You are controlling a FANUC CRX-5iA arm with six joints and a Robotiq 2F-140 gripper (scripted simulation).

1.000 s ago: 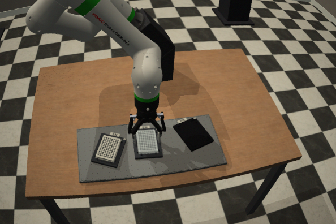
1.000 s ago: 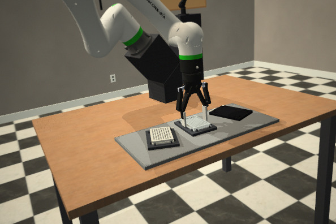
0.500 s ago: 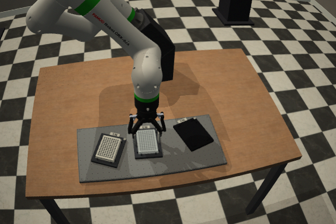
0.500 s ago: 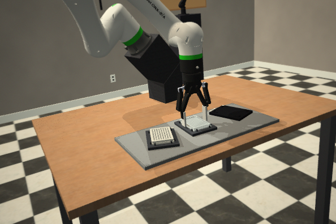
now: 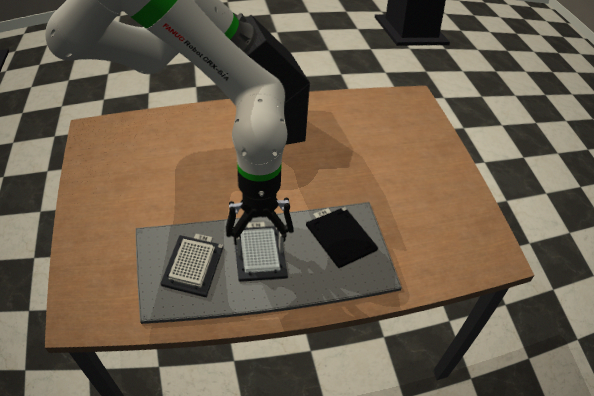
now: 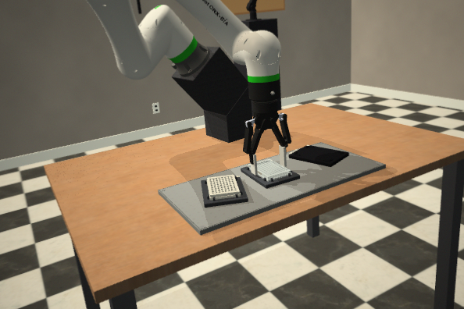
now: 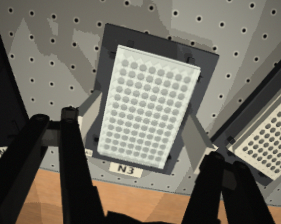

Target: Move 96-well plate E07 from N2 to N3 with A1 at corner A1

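The plate lies 20 mm below my hand. Round my hand: landing nest N3: 40 mm below; then N3 label: 100 mm behind, 10 mm to the left, 40 mm below; then plate nest N2: 10 mm behind, 220 mm to the left, 40 mm below.
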